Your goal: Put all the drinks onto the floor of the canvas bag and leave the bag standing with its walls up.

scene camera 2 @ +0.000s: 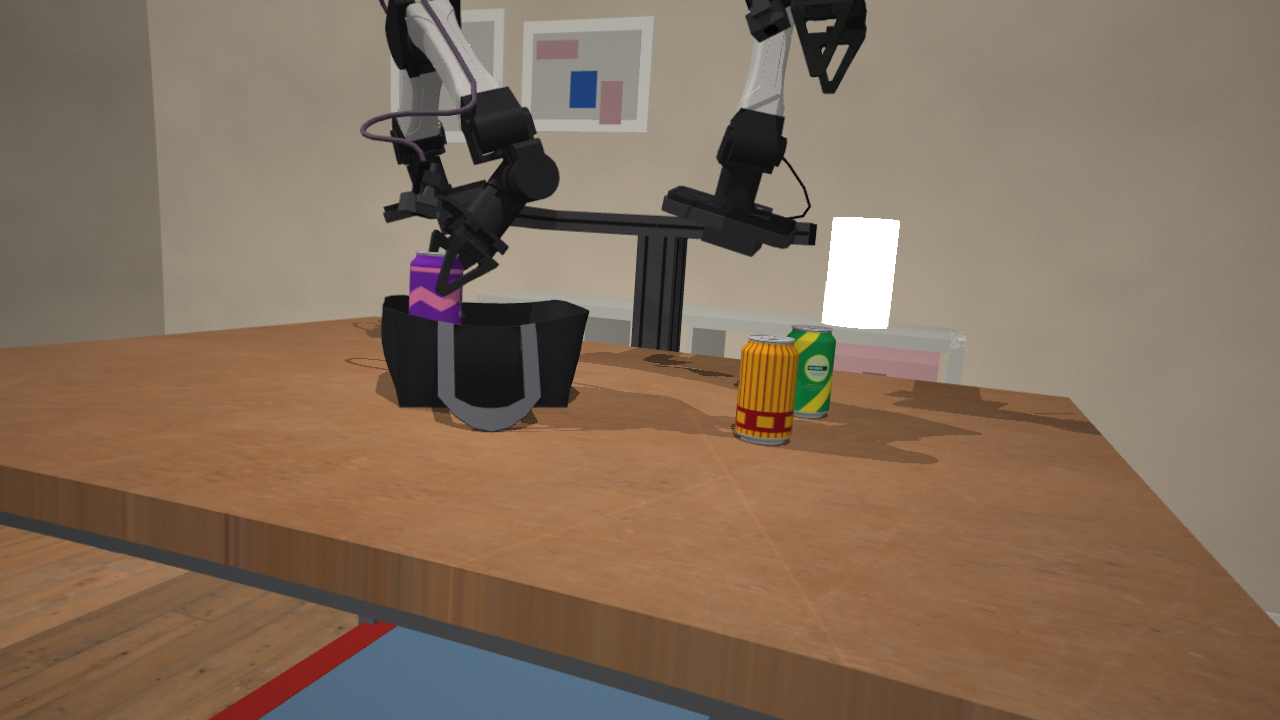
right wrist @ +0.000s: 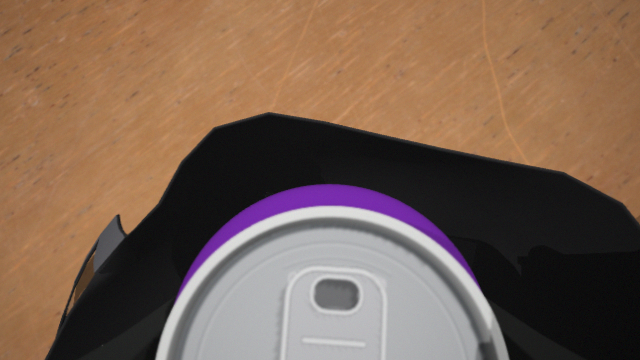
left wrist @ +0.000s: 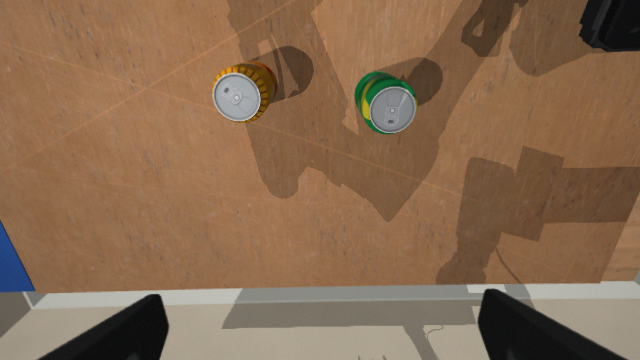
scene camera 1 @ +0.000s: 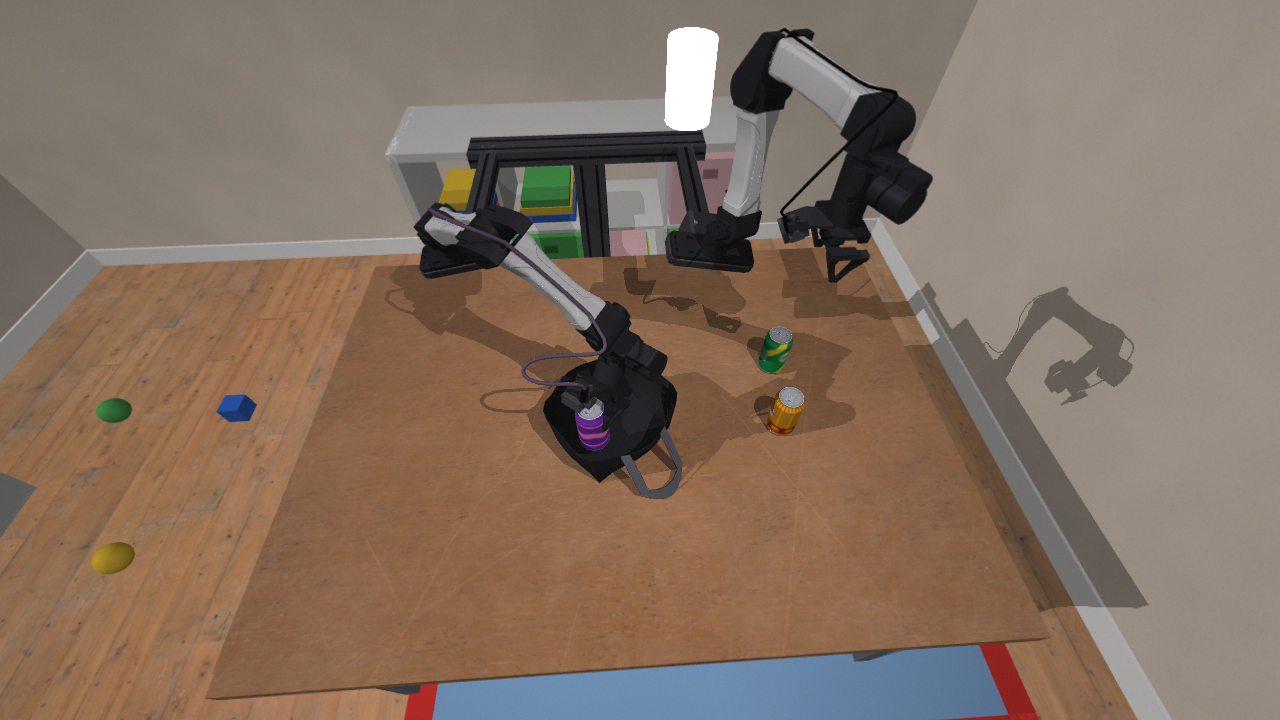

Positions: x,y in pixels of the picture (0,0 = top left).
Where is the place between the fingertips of the right gripper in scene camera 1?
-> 590,423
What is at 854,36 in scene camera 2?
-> The left gripper.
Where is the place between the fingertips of the left gripper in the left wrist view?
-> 322,306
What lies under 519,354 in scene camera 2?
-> A black canvas bag.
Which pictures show the right gripper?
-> Scene camera 2, the right wrist view and scene camera 1 only.
